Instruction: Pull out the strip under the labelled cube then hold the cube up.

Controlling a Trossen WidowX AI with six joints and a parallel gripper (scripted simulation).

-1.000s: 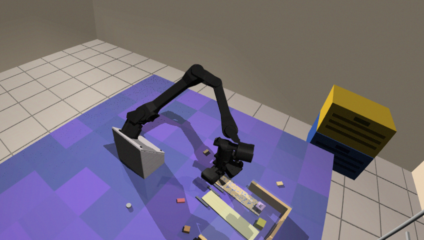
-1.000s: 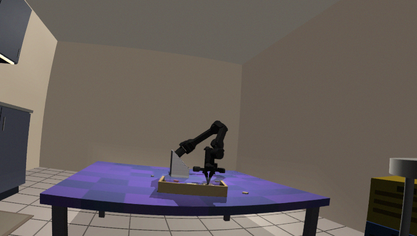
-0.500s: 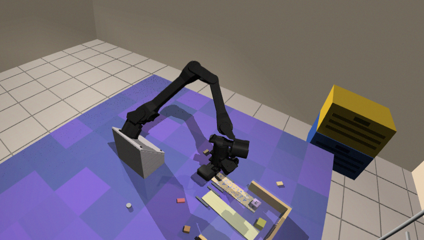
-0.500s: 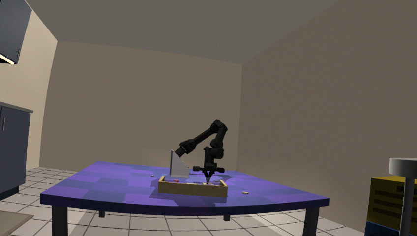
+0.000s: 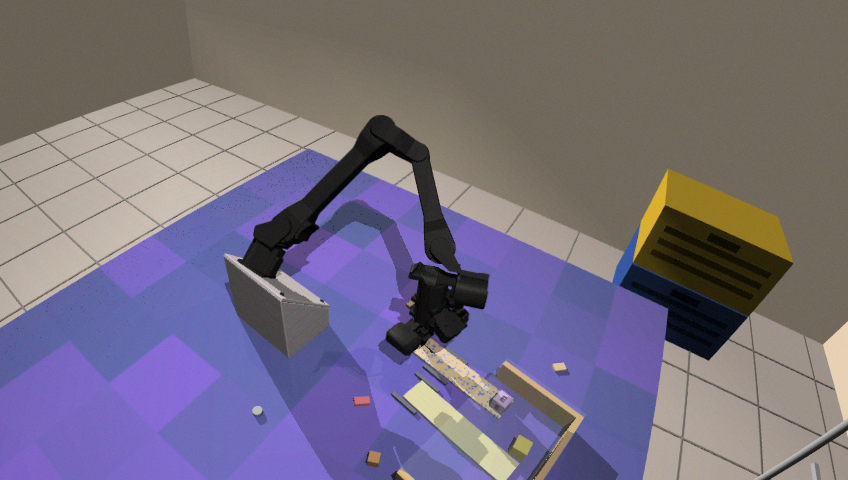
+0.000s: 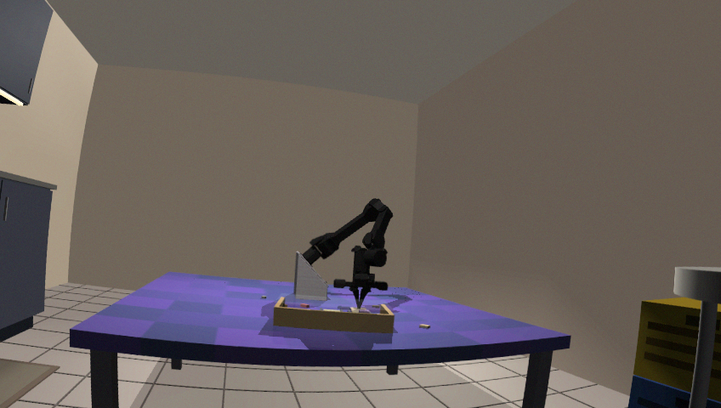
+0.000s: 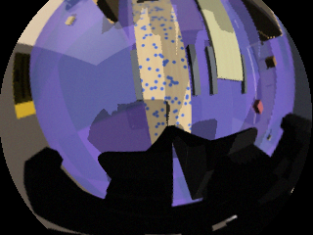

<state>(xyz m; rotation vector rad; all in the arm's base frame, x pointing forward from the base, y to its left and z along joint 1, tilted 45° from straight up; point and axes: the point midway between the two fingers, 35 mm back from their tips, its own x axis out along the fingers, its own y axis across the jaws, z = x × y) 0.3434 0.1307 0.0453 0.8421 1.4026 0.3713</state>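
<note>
Now: the red block 40 mm behind my gripper tip and 190 mm to the right of it. Round my gripper tip: grey disc 190 mm behind, 310 mm to the right; brown block 40 mm ahead, 280 mm to the right.
</note>
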